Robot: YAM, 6 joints.
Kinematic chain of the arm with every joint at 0, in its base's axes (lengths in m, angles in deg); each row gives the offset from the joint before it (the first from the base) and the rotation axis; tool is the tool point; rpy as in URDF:
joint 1: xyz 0 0 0.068 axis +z
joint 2: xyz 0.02 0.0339 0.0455 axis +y
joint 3: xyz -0.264 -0.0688 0 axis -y
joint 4: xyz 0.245 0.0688 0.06 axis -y
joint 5: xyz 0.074 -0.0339 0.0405 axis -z
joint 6: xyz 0.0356 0 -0.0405 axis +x
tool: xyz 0 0 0 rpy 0 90 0
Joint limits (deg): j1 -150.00..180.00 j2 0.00..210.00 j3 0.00..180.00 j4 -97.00..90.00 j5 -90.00..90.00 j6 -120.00..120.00
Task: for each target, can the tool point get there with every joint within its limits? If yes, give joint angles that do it. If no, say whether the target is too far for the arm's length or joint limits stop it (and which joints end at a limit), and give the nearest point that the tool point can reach.
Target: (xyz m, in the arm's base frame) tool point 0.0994 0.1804 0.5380
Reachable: yes | joints -115.51 24.49 115.82 -49.64 -19.75 63.16
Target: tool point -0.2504 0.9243 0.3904
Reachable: no: too far | nearest point -0.1622 0.5986 0.2908 | short by 0.352 m
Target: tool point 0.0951 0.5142 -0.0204
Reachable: yes | joints 81.54 176.27 151.78 -70.30 31.18 93.36
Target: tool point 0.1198 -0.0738 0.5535
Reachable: yes | joints 134.60 25.30 89.97 3.90 70.22 83.99
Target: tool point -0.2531 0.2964 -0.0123
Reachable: yes | joints 126.12 155.03 100.13 -75.50 -56.55 92.82
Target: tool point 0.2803 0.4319 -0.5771
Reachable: no: too far | nearest point 0.2201 0.3392 -0.3451 | short by 0.257 m
